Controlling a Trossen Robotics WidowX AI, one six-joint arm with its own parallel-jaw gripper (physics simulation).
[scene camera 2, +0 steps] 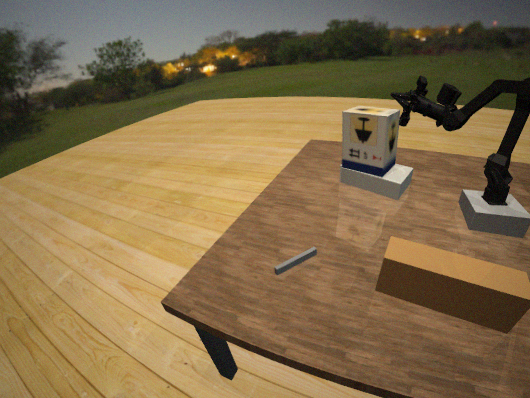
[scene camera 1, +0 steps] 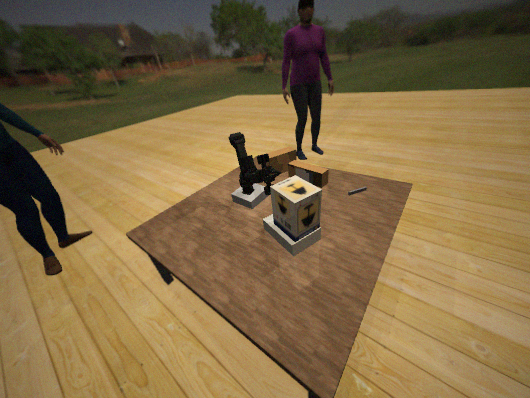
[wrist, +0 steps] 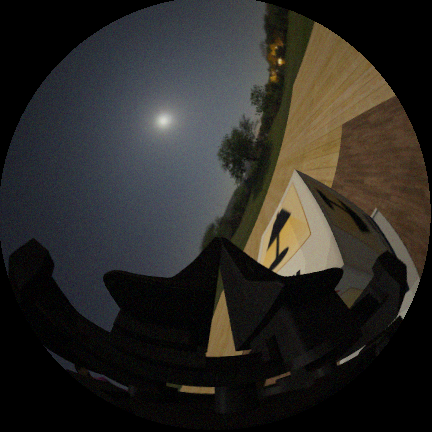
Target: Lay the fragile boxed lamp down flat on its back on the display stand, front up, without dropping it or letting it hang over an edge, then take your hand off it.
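Places are measured from the arm's base along level axes (x right, y ahead, z up), in metres.
Pixels of known places: gripper, fingertip midpoint: [scene camera 2: 390, 93] [scene camera 1: 280, 172] [wrist: 218, 242]; arm's base, link origin: [scene camera 2: 494, 200] [scene camera 1: 248, 191].
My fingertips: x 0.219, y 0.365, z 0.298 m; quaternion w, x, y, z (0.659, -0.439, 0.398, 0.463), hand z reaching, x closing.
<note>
Ahead of a thing's pixels: the offset from my fingertips to its top centre. Level surfaces: height alone.
The boxed lamp [scene camera 1: 296, 207] [scene camera 2: 370, 140] [wrist: 298, 238] is a white carton with lamp pictures and a blue band at its foot. It stands upright on the low white display stand [scene camera 1: 293, 245] [scene camera 2: 397, 182] [wrist: 397, 245] in the middle of the table. My gripper [scene camera 1: 278, 173] [scene camera 2: 394, 95] [wrist: 218, 242] is shut and empty. It points sideways, level with the box's top edge on the arm's side. It is close beside the box, and I see no grip on it.
The brown table @(dz -0.363 m) [scene camera 1: 224, 257] [scene camera 2: 303, 316] stands on a plank deck. Two cardboard boxes @(dx -0.589, dy -0.083, dz -0.253 m) [scene camera 1: 308, 171] @(dx -0.680, dy -0.342, dz -0.203 m) [scene camera 1: 277, 158] lie behind the lamp; one shows in scene camera 2 [scene camera 2: 421, 272]. A small grey bar @(dx -0.517, dy +0.276, dz -0.341 m) [scene camera 1: 357, 190] [scene camera 2: 295, 260] lies near the table's edge. A person [scene camera 1: 305, 75] stands beyond the table.
</note>
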